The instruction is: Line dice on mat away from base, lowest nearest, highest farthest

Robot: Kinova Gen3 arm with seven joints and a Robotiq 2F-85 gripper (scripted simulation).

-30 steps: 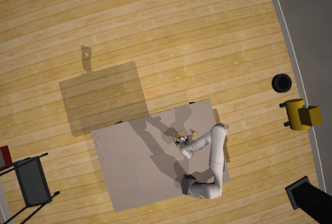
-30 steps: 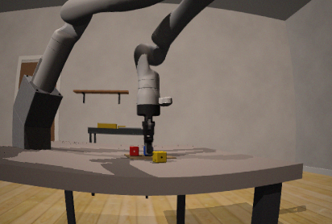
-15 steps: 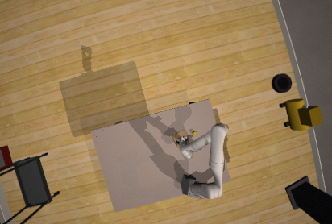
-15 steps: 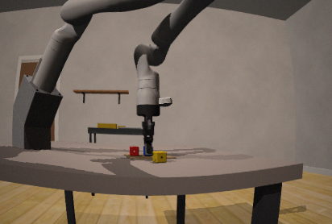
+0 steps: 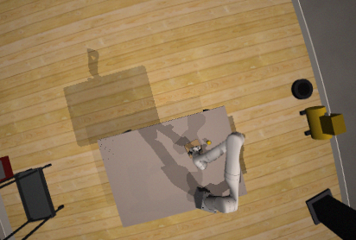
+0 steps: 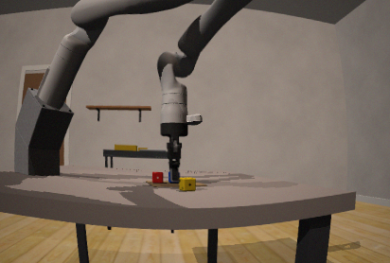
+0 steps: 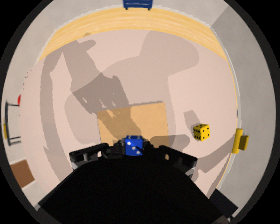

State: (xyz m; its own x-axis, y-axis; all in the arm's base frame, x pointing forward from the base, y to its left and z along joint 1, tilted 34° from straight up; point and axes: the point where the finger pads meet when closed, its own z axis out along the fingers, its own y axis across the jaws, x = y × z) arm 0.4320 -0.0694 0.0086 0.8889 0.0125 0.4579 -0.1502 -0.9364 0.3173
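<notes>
The blue die lies 1 cm below my hand. Also, from my hand: yellow die 1 cm behind, 15 cm to the right, 1 cm below; then red die 4 cm behind, 1 cm to the left, 1 cm below; then tan mat 3 cm below.
</notes>
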